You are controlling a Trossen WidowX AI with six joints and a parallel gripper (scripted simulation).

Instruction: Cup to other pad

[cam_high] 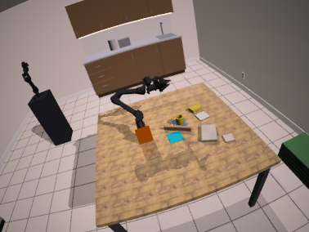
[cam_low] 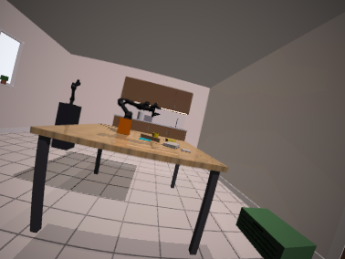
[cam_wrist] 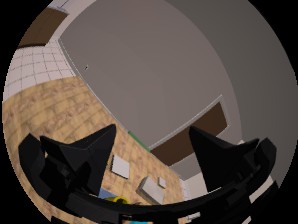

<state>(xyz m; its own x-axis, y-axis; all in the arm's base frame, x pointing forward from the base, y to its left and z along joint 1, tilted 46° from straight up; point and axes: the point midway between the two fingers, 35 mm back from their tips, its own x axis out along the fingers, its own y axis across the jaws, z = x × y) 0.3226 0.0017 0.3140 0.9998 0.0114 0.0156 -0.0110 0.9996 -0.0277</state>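
My gripper tip is now 30 cm above the yellow cup, 17 cm to the left of it and 2 cm past it. Round my gripper tip: blue pad (34 cm below, 17 cm to the right, 2 cm behind); then wooden stick (32 cm below, 24 cm to the right, 7 cm behind); then yellow block (32 cm below, 19 cm ahead, 5 cm to the right).
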